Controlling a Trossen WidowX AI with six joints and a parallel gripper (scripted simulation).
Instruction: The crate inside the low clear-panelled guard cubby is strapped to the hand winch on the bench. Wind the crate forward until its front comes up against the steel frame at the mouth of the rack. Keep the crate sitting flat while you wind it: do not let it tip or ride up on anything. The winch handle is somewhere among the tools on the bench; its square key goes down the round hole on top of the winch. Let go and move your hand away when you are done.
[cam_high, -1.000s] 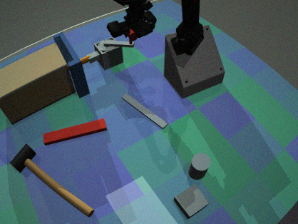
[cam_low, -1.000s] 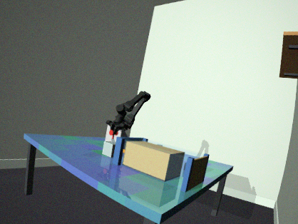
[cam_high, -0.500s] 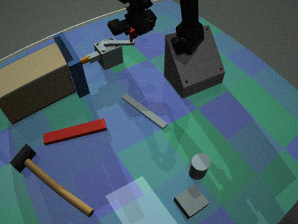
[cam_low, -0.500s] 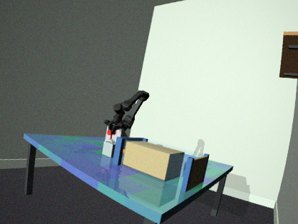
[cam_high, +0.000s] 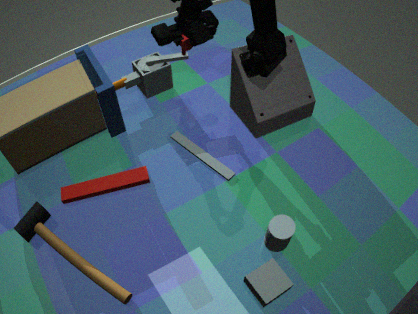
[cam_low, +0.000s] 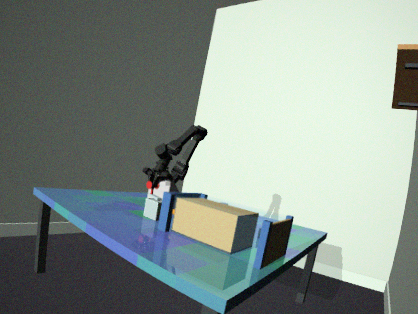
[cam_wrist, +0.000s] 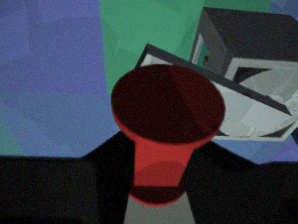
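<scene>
Now: the crank handle 3 cm ahead of my gripper tip, 1 cm to the left of it and 3 cm below it. The rest, counted from my gripper tip: grey flat bar 9 cm ahead, 31 cm to the left, 13 cm below; then red knob 2 cm to the left; then grey winch 8 cm ahead, 2 cm to the right, 10 cm below.
</scene>
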